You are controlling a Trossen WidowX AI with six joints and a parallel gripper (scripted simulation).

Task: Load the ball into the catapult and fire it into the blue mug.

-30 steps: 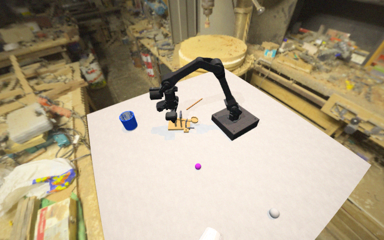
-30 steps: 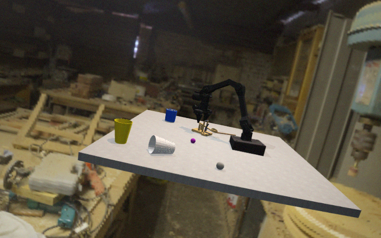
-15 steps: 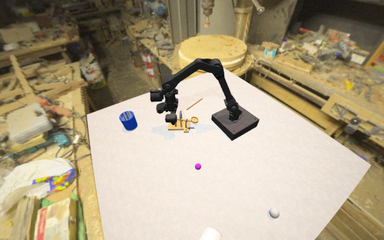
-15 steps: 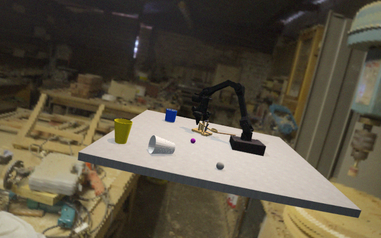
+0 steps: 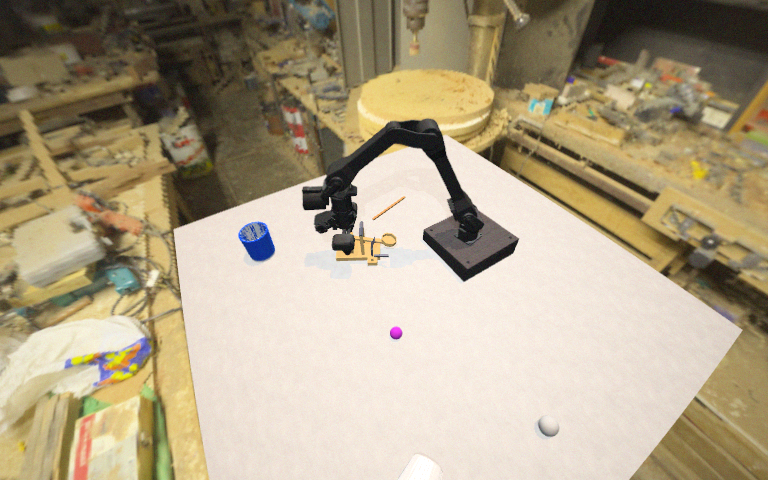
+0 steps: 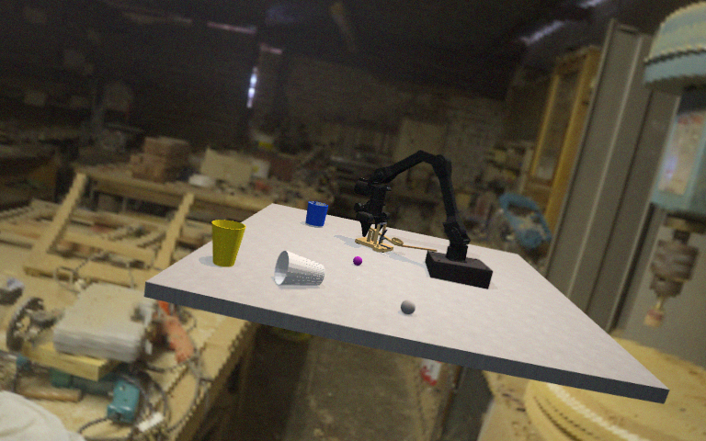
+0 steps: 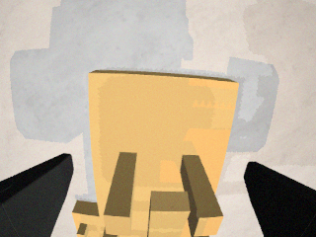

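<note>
The magenta ball is 320 mm to the left of my gripper tip, 80 mm ahead of it and 20 mm below it. Also, from my gripper tip: blue mug: 220 mm ahead, 190 mm to the right, 10 mm below; thin orange stick: 240 mm behind, 80 mm to the right, 30 mm below; wooden catapult: 60 mm to the left, 50 mm behind, 10 mm above.
</note>
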